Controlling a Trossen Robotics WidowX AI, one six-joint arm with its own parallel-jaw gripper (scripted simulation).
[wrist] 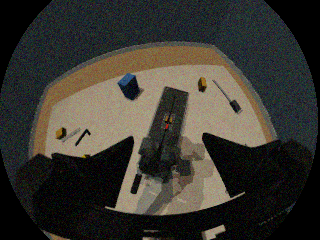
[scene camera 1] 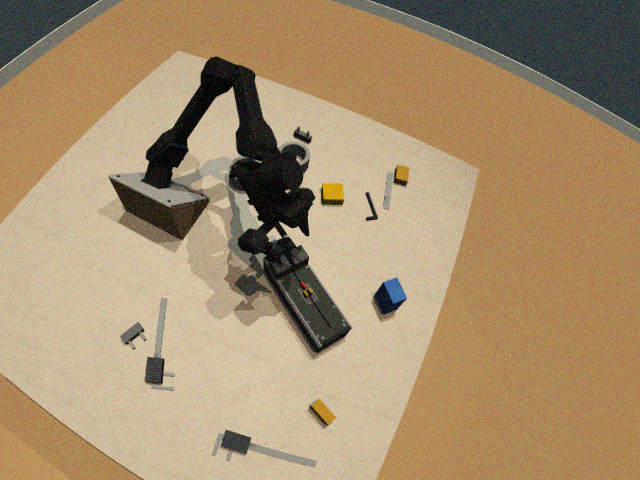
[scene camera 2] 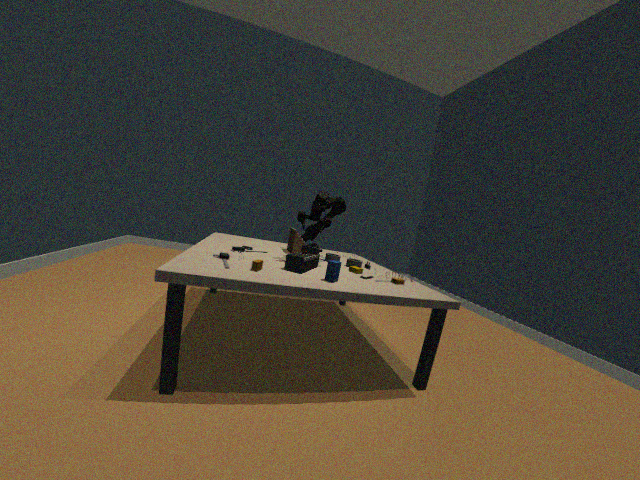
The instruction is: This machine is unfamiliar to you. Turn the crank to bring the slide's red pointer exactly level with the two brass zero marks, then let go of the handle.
Observation:
The gripper is open, with nothing in its grasp. Also in view: a blue cube and a slide machine.
The gripper is seen too in the wrist view.

